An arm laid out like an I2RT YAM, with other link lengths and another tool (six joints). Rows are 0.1 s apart.
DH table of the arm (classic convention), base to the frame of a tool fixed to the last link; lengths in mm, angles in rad. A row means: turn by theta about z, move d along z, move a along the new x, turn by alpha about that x. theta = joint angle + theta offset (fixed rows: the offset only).
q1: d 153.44, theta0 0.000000, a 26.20, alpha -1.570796
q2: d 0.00, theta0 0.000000, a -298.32, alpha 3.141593
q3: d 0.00, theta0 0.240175, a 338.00, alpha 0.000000
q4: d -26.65, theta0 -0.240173, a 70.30, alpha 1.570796
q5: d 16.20, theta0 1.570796, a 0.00, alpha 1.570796
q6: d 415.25, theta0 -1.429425, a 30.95, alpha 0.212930
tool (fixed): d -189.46, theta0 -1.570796, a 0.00, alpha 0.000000
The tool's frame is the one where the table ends.
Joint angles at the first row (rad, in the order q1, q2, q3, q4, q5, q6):
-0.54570, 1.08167, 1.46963, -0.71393, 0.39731, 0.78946
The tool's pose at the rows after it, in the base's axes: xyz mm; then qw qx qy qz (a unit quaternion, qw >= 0):
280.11 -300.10 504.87 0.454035 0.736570 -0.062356 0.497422
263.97 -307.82 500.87 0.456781 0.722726 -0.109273 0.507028
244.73 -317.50 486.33 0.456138 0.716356 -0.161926 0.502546
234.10 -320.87 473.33 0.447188 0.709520 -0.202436 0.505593
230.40 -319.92 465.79 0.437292 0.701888 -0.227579 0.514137
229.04 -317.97 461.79 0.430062 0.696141 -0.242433 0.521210
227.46 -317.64 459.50 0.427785 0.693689 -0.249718 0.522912
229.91 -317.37 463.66 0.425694 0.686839 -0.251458 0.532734
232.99 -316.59 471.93 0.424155 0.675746 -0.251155 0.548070
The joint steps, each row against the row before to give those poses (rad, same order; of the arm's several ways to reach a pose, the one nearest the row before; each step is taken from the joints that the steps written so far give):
-0.02251, -0.03471, -0.03431, 0.04500, -0.02137, 0.06638
-0.03736, -0.02365, -0.02748, 0.01908, 0.00956, 0.07325
-0.04577, -0.01334, -0.02783, -0.00687, 0.01527, 0.08164
-0.02940, -0.01262, -0.02369, -0.00724, -0.00156, 0.07667
-0.01144, -0.01373, -0.01906, 0.00075, -0.00648, 0.05684
-0.00307, -0.01067, -0.01221, 0.00115, -0.00383, 0.03699
-0.00340, -0.00494, -0.00646, 0.00000, -0.00034, 0.01566
-0.00001, -0.00346, -0.00003, 0.01488, -0.00765, 0.00915
-0.00002, -0.00799, 0.00000, 0.02482, -0.01184, 0.00724

